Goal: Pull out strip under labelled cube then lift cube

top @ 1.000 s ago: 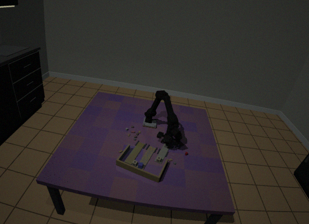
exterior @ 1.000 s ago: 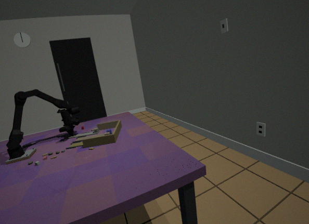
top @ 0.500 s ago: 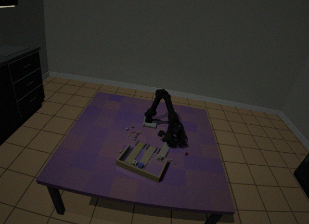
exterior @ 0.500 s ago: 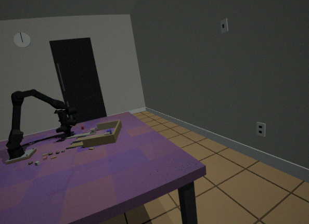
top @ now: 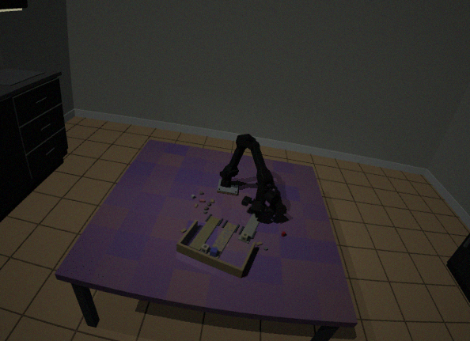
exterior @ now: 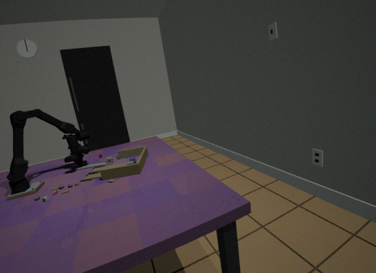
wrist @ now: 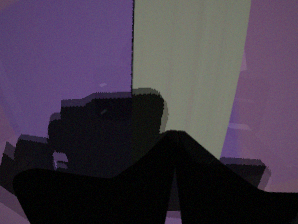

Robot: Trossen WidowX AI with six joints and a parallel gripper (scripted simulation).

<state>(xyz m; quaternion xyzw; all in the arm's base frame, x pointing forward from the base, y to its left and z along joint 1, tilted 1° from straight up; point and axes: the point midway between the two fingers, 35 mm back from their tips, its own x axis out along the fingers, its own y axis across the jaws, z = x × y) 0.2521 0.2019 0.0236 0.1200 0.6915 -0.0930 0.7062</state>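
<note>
Now: gripper tip 9 cm short of the grey strip and 3 cm to the left of it. From my gripper tip the other things lie so: red object: 11 cm ahead, 15 cm to the left, 1 cm above.
</note>
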